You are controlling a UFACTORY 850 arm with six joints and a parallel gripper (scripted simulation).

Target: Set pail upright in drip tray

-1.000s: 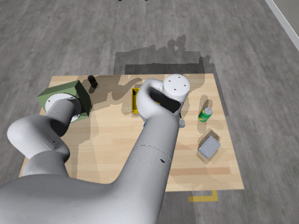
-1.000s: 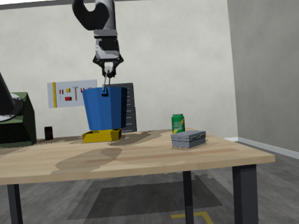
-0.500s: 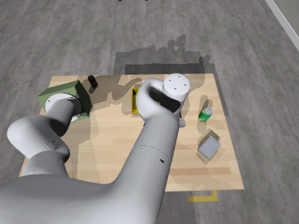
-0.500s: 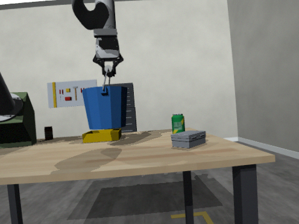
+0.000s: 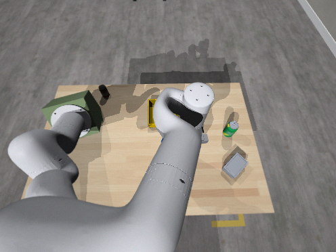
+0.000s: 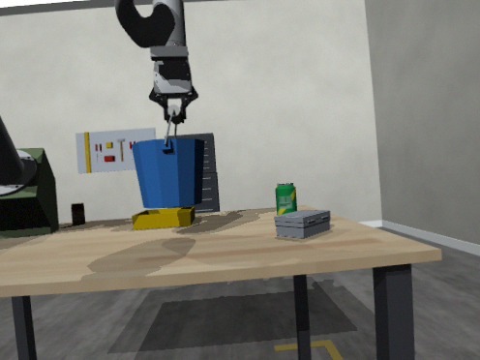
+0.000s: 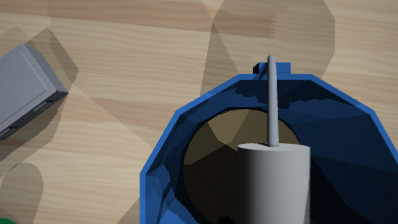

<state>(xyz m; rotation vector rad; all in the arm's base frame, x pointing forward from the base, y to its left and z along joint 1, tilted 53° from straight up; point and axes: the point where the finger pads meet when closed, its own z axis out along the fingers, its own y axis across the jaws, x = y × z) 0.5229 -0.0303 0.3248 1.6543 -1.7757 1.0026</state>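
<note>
The thin grey handle lies 1 cm behind my hand and 3 cm below it. Also, from my hand: grey case: 29 cm ahead, 13 cm to the right, 30 cm below; then blue pail: 1 cm behind, 10 cm below; then yellow drip tray: 3 cm behind, 33 cm to the left, 32 cm below.
</note>
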